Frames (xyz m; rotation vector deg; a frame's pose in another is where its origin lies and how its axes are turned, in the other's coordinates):
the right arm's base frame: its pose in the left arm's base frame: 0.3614 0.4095 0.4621 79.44 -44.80 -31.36
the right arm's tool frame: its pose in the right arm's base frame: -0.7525 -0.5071 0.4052 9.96 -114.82 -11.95
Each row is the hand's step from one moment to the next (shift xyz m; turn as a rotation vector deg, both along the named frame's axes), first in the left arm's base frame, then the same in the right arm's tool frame.
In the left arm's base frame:
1: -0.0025 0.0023 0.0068 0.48 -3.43 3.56
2: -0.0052 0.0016 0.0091 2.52 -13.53 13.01
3: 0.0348 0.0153 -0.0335 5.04 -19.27 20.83
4: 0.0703 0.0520 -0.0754 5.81 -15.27 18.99
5: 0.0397 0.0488 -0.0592 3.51 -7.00 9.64
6: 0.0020 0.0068 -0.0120 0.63 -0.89 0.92
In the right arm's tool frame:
1: -0.0002 0.0072 0.0023 -0.47 3.27 -3.71
2: 0.0018 0.0102 0.0022 -2.13 11.72 -14.73
3: -0.0270 -0.0421 0.0081 -5.00 18.47 -21.55
4: -0.0583 -0.0925 0.0372 -6.32 16.49 -17.77
5: -0.0338 -0.0681 0.0410 -3.93 8.21 -8.45
6: -0.0004 -0.0121 0.0070 -0.58 0.70 -1.10

